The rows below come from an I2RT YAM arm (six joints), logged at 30 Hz.
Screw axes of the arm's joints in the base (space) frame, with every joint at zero. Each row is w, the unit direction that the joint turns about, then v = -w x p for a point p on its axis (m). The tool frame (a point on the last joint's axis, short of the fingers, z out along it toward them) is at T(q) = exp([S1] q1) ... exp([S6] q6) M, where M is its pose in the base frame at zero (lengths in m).
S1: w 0 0 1 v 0 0 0
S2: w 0 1 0 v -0.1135 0 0.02
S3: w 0 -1 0 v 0.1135 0 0.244
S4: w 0 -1 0 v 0.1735 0 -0.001
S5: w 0 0 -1 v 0 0.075 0
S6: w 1 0 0 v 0 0.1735 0
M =
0 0 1 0.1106
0 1 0 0
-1 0 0 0.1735
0 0 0 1
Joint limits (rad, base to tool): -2.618..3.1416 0..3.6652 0..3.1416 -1.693..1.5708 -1.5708..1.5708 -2.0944..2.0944
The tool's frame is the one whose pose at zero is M.
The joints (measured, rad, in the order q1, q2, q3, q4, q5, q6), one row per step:
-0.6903 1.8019 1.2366 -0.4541 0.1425 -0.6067
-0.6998 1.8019 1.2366 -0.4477 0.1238 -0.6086
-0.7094 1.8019 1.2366 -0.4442 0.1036 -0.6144
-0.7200 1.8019 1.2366 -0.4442 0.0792 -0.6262
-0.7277 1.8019 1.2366 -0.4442 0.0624 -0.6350
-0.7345 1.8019 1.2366 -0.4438 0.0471 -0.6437
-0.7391 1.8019 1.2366 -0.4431 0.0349 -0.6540
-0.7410 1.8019 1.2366 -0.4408 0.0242 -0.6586
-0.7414 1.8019 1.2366 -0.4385 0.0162 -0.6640
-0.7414 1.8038 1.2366 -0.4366 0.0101 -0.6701
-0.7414 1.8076 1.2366 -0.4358 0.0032 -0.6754
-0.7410 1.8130 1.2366 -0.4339 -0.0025 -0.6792
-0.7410 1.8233 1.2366 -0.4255 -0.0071 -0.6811
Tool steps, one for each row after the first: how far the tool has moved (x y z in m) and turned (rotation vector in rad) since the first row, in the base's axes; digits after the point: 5 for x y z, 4 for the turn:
-0.00141 -0.00263 0.00029 0.0075 -0.0143 0.0019
-0.00305 -0.00506 0.00043 0.0164 -0.0255 0.0079
-0.00510 -0.00743 0.00036 0.0281 -0.0341 0.0202
-0.00663 -0.00917 0.00032 0.0358 -0.0399 0.0288
-0.00795 -0.01070 0.00032 0.0421 -0.0453 0.0375
-0.00878 -0.01171 0.00035 0.0457 -0.0486 0.0481
-0.00884 -0.01211 0.00047 0.0491 -0.0546 0.0559
-0.00860 -0.01216 0.00060 0.0506 -0.0586 0.0644
-0.00820 -0.01222 0.00003 0.0523 -0.0597 0.0728
-0.00775 -0.01230 -0.00129 0.0568 -0.0594 0.0808
-0.00706 -0.01246 -0.00312 0.0614 -0.0587 0.0873
-0.00577 -0.01341 -0.00634 0.0649 -0.0593 0.0913

